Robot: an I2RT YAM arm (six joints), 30 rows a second.
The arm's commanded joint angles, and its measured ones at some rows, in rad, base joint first. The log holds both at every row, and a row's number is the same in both.
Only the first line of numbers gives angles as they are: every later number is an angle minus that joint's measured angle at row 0.
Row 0, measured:
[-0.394 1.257 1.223 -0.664 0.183 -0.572]
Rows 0 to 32, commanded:
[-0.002 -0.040 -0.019 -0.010 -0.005 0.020]
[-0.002 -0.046 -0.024 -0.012 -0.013 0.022]
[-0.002 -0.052 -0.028 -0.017 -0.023 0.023]
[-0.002 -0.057 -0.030 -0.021 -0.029 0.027]
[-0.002 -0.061 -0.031 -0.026 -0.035 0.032]
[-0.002 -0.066 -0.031 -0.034 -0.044 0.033]
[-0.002 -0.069 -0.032 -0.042 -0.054 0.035]
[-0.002 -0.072 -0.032 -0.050 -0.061 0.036]
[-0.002 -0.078 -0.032 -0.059 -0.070 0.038]
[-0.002 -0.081 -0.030 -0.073 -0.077 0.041]
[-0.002 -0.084 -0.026 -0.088 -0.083 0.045]
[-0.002 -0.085 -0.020 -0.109 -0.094 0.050]
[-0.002 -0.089 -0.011 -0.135 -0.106 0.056]
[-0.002 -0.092 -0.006 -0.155 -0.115 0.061]
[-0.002 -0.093 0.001 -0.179 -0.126 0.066]
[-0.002 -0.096 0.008 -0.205 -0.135 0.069]
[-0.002 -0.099 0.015 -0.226 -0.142 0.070]
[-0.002 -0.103 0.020 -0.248 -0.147 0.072]
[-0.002 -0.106 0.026 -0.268 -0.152 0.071]
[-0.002 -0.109 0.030 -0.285 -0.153 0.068]
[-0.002 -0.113 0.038 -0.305 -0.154 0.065]
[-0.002 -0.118 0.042 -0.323 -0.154 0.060]
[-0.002 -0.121 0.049 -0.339 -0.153 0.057]
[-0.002 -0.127 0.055 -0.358 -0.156 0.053]
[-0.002 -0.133 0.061 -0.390 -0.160 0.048]
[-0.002 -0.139 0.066 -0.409 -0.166 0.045]
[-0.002 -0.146 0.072 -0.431 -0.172 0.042]
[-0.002 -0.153 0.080 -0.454 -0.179 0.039]
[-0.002 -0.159 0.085 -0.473 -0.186 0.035]
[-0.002 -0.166 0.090 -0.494 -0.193 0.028]
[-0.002 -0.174 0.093 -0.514 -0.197 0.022]
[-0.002 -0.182 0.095 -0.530 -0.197 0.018]
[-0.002 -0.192 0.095 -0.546 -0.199 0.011]
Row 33, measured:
[0.000 -0.164 0.067 -0.437 -0.176 0.035]
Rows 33 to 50, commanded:
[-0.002 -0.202 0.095 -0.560 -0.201 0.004]
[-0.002 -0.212 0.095 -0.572 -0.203 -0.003]
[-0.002 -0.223 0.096 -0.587 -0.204 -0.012]
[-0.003 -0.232 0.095 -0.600 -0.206 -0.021]
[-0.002 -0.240 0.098 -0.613 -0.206 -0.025]
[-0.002 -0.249 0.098 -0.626 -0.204 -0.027]
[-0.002 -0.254 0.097 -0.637 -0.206 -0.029]
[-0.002 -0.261 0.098 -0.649 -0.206 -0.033]
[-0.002 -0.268 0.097 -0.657 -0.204 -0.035]
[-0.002 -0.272 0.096 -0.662 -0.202 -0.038]
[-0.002 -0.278 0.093 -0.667 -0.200 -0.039]
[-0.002 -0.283 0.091 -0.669 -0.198 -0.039]
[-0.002 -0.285 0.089 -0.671 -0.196 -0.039]
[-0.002 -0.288 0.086 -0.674 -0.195 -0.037]
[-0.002 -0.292 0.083 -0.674 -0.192 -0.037]
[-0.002 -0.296 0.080 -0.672 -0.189 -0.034]
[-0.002 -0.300 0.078 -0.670 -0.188 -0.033]
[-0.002 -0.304 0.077 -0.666 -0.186 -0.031]
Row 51, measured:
[0.000 -0.286 0.070 -0.638 -0.191 -0.024]
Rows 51 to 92, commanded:
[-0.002 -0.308 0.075 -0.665 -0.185 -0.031]
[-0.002 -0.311 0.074 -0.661 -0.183 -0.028]
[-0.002 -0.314 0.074 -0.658 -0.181 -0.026]
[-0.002 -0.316 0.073 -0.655 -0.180 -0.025]
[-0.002 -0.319 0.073 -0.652 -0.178 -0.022]
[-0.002 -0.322 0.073 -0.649 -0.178 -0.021]
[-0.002 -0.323 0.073 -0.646 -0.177 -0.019]
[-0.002 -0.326 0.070 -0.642 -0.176 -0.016]
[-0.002 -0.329 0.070 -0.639 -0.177 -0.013]
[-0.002 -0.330 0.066 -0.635 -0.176 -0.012]
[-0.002 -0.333 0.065 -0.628 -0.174 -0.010]
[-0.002 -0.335 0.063 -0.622 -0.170 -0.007]
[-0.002 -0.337 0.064 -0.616 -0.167 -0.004]
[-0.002 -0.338 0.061 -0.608 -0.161 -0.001]
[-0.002 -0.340 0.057 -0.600 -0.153 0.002]
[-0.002 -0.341 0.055 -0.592 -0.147 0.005]
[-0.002 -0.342 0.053 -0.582 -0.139 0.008]
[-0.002 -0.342 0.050 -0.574 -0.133 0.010]
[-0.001 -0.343 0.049 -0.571 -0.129 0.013]
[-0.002 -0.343 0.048 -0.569 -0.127 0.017]
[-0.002 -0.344 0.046 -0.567 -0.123 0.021]
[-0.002 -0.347 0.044 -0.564 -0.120 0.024]
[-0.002 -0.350 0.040 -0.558 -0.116 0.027]
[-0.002 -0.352 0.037 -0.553 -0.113 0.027]
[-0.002 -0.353 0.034 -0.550 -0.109 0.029]
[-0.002 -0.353 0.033 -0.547 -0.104 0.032]
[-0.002 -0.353 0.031 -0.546 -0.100 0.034]
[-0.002 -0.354 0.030 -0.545 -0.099 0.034]
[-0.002 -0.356 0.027 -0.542 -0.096 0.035]
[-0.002 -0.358 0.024 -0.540 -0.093 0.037]
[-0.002 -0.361 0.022 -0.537 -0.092 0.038]
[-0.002 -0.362 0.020 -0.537 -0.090 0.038]
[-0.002 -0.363 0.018 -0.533 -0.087 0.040]
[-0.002 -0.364 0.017 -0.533 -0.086 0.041]
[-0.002 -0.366 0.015 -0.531 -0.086 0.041]
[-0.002 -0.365 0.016 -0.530 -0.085 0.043]
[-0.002 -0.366 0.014 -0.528 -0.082 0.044]
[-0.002 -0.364 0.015 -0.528 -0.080 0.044]
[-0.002 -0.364 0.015 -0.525 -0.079 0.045]
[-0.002 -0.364 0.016 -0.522 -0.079 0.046]
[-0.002 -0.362 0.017 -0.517 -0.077 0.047]
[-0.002 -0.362 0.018 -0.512 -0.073 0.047]
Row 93, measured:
[0.000 -0.354 0.025 -0.530 -0.097 0.021]
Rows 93 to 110, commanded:
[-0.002 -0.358 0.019 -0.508 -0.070 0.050]
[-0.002 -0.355 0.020 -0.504 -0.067 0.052]
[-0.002 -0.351 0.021 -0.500 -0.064 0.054]
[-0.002 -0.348 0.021 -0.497 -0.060 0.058]
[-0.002 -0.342 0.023 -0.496 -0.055 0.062]
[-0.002 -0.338 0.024 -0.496 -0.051 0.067]
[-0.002 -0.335 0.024 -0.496 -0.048 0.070]
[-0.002 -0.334 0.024 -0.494 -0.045 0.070]
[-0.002 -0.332 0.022 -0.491 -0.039 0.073]
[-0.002 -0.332 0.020 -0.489 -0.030 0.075]
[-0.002 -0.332 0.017 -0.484 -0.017 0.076]
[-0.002 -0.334 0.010 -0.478 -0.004 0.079]
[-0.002 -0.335 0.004 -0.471 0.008 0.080]
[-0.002 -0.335 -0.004 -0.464 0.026 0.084]
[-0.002 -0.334 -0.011 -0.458 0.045 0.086]
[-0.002 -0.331 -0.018 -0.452 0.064 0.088]
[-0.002 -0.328 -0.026 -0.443 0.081 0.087]
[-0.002 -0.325 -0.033 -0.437 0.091 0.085]
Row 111, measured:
[0.000 -0.329 -0.008 -0.458 0.020 0.060]
